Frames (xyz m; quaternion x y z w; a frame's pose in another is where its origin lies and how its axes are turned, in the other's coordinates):
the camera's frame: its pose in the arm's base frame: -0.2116 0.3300 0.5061 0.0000 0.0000 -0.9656 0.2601
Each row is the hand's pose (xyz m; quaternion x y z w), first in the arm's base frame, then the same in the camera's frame.
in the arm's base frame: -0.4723 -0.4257 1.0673 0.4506 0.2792 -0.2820 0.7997
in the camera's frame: 0.6050 0.5225 0.5612 -0.1524 0.5077 0.6988 0.4803
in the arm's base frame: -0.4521 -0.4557 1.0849 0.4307 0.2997 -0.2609 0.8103
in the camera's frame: 0.6026 0.5586 0.5788 -0.1774 0.4938 0.7146 0.4627
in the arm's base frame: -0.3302 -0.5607 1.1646 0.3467 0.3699 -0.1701 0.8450
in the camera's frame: 0.5499 0.7106 0.6585 -0.2670 0.4310 0.7717 0.3840
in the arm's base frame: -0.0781 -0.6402 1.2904 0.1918 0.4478 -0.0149 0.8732
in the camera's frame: 0.3719 0.9060 0.7843 -0.3825 0.3017 0.8393 0.2415
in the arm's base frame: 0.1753 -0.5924 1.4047 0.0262 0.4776 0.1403 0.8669
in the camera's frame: 0.1288 0.9919 0.8986 -0.4544 0.1495 0.8736 0.0900
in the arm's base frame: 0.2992 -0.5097 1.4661 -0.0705 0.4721 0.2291 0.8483
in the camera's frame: -0.0199 0.9827 0.9600 0.4742 -0.0547 -0.8787 0.0006
